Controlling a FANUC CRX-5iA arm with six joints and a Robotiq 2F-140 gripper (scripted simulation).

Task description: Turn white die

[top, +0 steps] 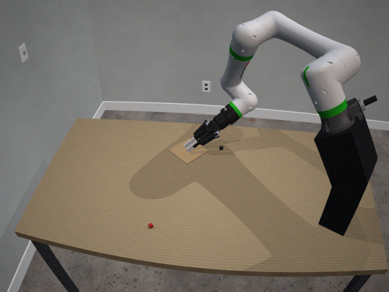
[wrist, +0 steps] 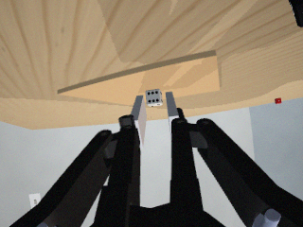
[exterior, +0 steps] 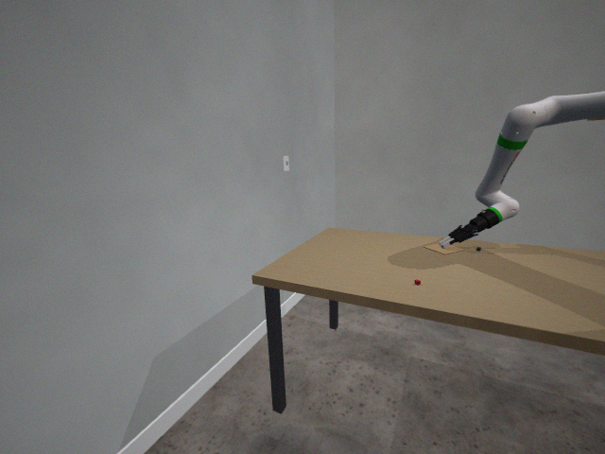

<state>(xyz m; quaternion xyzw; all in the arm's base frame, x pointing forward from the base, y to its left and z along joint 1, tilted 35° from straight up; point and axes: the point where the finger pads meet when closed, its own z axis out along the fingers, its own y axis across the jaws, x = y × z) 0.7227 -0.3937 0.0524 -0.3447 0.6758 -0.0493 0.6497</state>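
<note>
The white die lies 2 cm below my hand, 2 cm ahead of it and 1 cm to the left of it. From my hand the other things lie so: tan mat 3 cm below, 2 cm ahead, 1 cm to the left; then black die 15 cm behind, 3 cm below, 1 cm to the right; then red die 49 cm to the left, 14 cm ahead, 3 cm below.
</note>
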